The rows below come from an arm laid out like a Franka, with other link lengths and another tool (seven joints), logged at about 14 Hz.
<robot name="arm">
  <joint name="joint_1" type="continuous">
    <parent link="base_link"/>
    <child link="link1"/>
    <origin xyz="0 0 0.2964" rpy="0 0 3.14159"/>
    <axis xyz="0 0 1"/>
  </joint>
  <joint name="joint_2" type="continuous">
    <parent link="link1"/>
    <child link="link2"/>
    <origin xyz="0 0 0" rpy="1.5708 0 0"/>
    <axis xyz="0 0 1"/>
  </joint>
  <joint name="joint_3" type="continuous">
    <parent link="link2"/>
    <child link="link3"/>
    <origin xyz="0 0.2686 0" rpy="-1.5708 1.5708 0"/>
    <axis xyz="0 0 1"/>
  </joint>
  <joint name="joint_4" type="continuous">
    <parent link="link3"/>
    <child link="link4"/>
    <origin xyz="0 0.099 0" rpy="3.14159 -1.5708 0"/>
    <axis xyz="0 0 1"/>
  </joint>
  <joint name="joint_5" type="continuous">
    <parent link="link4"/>
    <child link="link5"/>
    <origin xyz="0.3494 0.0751 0" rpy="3.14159 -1.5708 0"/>
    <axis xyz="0 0 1"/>
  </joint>
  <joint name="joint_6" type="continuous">
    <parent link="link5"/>
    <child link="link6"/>
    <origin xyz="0 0 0" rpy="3.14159 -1.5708 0"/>
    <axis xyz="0 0 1"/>
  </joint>
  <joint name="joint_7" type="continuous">
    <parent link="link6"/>
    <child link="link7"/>
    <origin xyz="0 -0.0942 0" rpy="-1.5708 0 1.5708"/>
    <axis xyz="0 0 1"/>
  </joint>
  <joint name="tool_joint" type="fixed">
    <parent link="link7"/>
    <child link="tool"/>
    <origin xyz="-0.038 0.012 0.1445" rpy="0 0.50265 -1.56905"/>
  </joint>
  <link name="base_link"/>
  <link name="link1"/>
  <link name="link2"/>
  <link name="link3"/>
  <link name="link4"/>
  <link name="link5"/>
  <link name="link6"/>
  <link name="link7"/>
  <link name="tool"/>
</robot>
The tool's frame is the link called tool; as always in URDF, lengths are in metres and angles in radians. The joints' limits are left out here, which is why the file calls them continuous.
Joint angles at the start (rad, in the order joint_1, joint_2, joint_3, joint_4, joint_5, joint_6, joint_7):
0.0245, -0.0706, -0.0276, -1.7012, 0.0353, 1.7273, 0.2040
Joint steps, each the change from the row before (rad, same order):
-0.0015, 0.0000, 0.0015, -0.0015, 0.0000, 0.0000, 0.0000
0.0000, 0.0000, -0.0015, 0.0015, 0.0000, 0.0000, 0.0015
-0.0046, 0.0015, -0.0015, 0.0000, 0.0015, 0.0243, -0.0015
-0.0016, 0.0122, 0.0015, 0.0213, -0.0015, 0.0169, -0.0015
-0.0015, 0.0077, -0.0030, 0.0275, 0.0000, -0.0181, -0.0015
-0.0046, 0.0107, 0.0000, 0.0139, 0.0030, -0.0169, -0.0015
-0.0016, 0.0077, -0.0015, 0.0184, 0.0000, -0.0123, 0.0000
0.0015, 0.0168, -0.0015, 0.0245, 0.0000, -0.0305, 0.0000
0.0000, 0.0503, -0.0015, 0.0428, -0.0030, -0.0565, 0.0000
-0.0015, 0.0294, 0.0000, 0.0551, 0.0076, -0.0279, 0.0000
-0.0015, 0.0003, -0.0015, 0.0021, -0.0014, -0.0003, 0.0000
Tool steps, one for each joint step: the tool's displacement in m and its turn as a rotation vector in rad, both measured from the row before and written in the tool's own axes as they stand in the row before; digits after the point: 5 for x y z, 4 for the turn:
-0.00031, 0.00018, 0.00067, -0.0013, 0.0004, -0.0007
0.00112, -0.00039, -0.00026, -0.0001, -0.0003, 0.0033
0.00343, -0.00435, -0.00100, 0.0172, -0.0056, 0.0150
0.00134, -0.00664, -0.00540, 0.0236, -0.0035, 0.0107
0.00466, -0.00252, -0.00478, 0.0006, 0.0002, 0.0029
0.00084, -0.00119, 0.00265, -0.0136, 0.0007, -0.0036
0.00242, -0.00187, -0.00176, -0.0025, 0.0008, 0.0017
-0.00147, -0.00074, 0.00195, -0.0193, 0.0050, -0.0110
-0.00794, -0.00373, 0.01558, -0.0547, 0.0175, -0.0285
0.00085, -0.00553, -0.00543, -0.0034, -0.0060, -0.0010
0.00205, -0.00060, 0.00014, 0.0003, 0.0013, 0.0034

